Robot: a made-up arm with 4 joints.
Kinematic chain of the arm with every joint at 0, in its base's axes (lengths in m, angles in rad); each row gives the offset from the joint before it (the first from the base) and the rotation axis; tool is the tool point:
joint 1: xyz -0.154 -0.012 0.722 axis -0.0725 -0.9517 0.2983
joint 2: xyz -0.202 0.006 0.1 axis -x
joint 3: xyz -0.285 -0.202 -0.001 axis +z
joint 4: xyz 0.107 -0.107 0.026 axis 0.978 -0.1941 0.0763
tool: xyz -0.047 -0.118 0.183
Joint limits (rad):
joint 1: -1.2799..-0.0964
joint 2: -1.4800..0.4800
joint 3: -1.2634..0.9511
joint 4: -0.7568..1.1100
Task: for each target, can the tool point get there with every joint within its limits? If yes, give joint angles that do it. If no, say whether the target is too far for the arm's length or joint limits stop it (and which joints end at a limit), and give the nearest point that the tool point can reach.
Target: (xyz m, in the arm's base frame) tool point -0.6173 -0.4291 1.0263
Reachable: yes | joints -0.5348 -0.4485 -0.2307 0.1275
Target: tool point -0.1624 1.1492 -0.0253
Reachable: no: too far | nearest point -0.4471 -0.0301 0.4088 | short by 1.288 m
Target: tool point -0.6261 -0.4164 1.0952
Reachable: yes | joints -0.5280 -0.3660 -0.4332 0.0427
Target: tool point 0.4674 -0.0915 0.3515
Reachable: no: joint limits stop it (at a limit: joint 1, joint 3) | nearest point -0.3678 -0.0559 0.5007 | short by 0.849 m
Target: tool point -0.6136 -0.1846 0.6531
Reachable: yes | joints -0.6317 -1.0831 0.4296 0.8794
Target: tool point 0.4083 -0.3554 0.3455
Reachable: no: joint limits stop it (at a limit: joint 1, joint 3) | nearest point -0.3662 -0.2141 0.5691 | short by 0.818 m
